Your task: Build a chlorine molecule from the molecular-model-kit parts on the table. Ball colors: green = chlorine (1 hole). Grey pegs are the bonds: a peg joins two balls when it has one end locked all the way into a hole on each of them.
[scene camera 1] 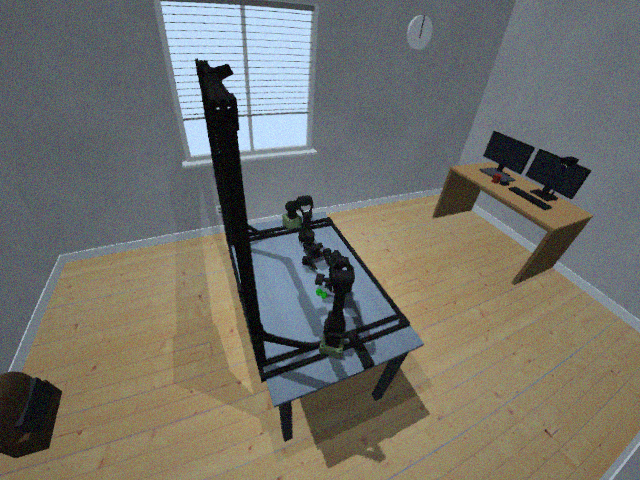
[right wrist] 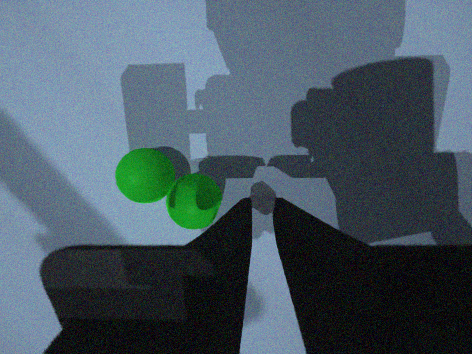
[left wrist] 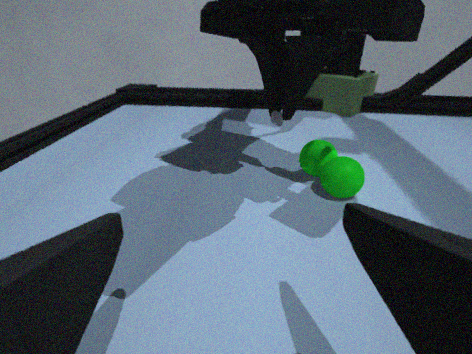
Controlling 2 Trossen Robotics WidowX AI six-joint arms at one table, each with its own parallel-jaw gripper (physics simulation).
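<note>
Two green balls lie on the table side by side: one ball (left wrist: 343,178) (right wrist: 145,175) and the other ball (left wrist: 313,154) (right wrist: 186,206), which look close together or touching. My right gripper (right wrist: 261,206) (left wrist: 280,118) is shut on a grey peg (right wrist: 263,198) (left wrist: 276,118), held at the fingertips above the table, beside the balls. My left gripper (left wrist: 234,218) is open with nothing between its fingers; the balls lie beyond its right fingertip in the left wrist view. In scene camera 1 the balls (scene camera 1: 321,293) are small, and the peg cannot be made out. No hole shows clearly.
The table (scene camera 1: 276,310) (left wrist: 200,295) has a black frame rail (scene camera 1: 361,263) (left wrist: 60,117) around it. A tall black post (scene camera 1: 232,206) stands at its left side in scene camera 1. Shadows of the arms fall around the balls.
</note>
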